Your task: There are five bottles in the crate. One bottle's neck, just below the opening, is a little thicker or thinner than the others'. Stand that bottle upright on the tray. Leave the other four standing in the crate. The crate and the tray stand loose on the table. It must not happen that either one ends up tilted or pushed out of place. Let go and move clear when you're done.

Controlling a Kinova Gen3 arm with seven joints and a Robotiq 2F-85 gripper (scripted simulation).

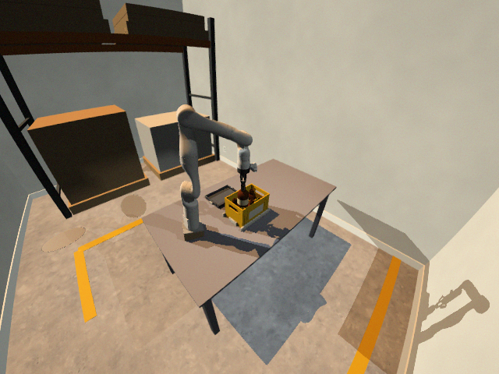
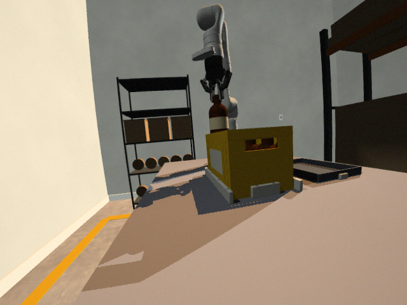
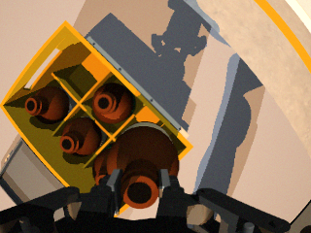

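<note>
Right now the brown bottle is 7 cm below my hand. From my hand the other things lie so: dark tray 34 cm to the left, 30 cm below, 8 cm ahead; then yellow crate 23 cm below, 9 cm ahead, 5 cm to the left.
</note>
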